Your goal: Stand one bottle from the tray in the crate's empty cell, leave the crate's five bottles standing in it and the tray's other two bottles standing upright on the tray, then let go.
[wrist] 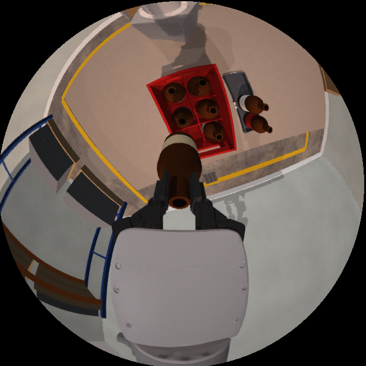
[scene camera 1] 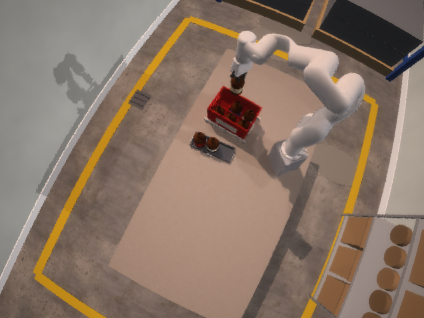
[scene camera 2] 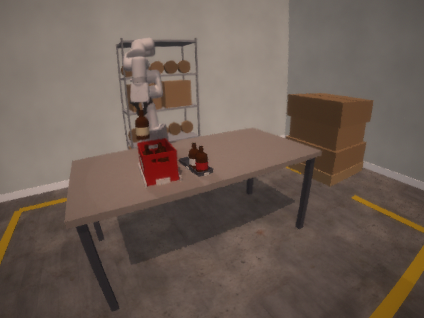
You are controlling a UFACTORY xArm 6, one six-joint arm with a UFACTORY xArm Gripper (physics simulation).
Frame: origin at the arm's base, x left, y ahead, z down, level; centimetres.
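Seen in the pictures: gripper, between the fingertips: (scene camera 1: 239, 79) (scene camera 2: 142, 115); arm's base, origin of its link: (scene camera 1: 291, 149) (scene camera 2: 152, 127).
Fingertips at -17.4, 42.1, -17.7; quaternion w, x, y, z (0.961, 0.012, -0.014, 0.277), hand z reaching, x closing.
Observation:
Pixels of each thing's middle, then the offset from my fingertips to it, as dx, dy, dz. "spot": a spot on its surface instead. Level surfaces: height alone.
- brown bottle, middle of its body: (scene camera 2: 142, 124) (scene camera 1: 237, 82) -0.8, +0.9, +4.8
- red crate, middle of its body: (scene camera 2: 156, 160) (scene camera 1: 233, 113) +6.4, -2.6, +28.5
- dark tray, a spot on its surface: (scene camera 1: 227, 154) spot: +30.1, -9.3, +36.8
- red-labelled bottle, middle of its body: (scene camera 2: 201, 159) (scene camera 1: 199, 138) +29.9, +10.0, +29.0
- white-labelled bottle, middle of its body: (scene camera 1: 212, 143) (scene camera 2: 194, 155) +29.6, +1.5, +29.0
- table, height of its surface: dz +37.2
My gripper (scene camera 1: 238, 75) (scene camera 2: 141, 106) (wrist: 179, 179) is shut on the neck of a brown bottle (scene camera 1: 237, 86) (scene camera 2: 142, 125) (wrist: 179, 157) with a cream label. The bottle hangs upright, above the crate's rim and near its back corner. The red crate (scene camera 1: 239, 131) (scene camera 2: 162, 171) (wrist: 220, 95) holds several brown bottles; the empty corner cell is partly hidden by the held bottle in the wrist view. On the dark tray (scene camera 1: 227, 154) (wrist: 235, 82), a red-labelled bottle (scene camera 1: 199, 139) (scene camera 2: 201, 161) (wrist: 259, 123) and a white-labelled bottle (scene camera 1: 213, 144) (scene camera 2: 193, 159) (wrist: 255, 104) stand upright.
The tray lies beside the crate on the table (scene camera 1: 200, 215) (scene camera 2: 240, 150). The arm's base (scene camera 1: 287, 159) stands on the table on the other side of the crate. A shelf rack (scene camera 2: 197, 90) stands behind the arm, and stacked cardboard boxes (scene camera 2: 327, 117) stand beyond the table.

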